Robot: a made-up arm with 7 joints. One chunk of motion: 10 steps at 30 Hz.
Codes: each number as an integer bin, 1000 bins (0 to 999) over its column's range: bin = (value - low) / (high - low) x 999, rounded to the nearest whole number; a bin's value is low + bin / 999 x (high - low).
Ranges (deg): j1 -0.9..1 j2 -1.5..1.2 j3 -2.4..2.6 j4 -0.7..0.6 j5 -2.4..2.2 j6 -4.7..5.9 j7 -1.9..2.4
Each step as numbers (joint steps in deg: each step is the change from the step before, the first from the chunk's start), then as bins.
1 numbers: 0.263 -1.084 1.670 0.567 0.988 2.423 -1.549
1 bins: 611 154 813 974 736 671 82
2 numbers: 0.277 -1.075 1.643 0.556 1.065 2.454 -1.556
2 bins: 619 157 808 965 753 674 80
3 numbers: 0.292 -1.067 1.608 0.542 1.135 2.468 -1.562
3 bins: 627 160 801 954 768 676 79
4 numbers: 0.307 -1.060 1.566 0.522 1.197 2.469 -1.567
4 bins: 635 163 792 939 781 676 77
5 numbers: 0.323 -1.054 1.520 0.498 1.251 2.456 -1.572
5 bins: 643 165 783 921 793 674 76
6 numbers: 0.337 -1.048 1.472 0.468 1.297 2.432 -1.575
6 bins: 650 167 774 898 803 672 76
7 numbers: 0.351 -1.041 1.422 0.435 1.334 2.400 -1.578
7 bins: 658 170 764 872 811 669 75
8 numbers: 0.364 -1.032 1.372 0.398 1.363 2.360 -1.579
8 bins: 665 173 754 844 817 665 75
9 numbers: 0.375 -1.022 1.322 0.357 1.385 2.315 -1.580
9 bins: 670 177 744 812 822 661 74
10 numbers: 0.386 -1.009 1.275 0.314 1.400 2.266 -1.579
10 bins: 676 182 734 779 825 657 75
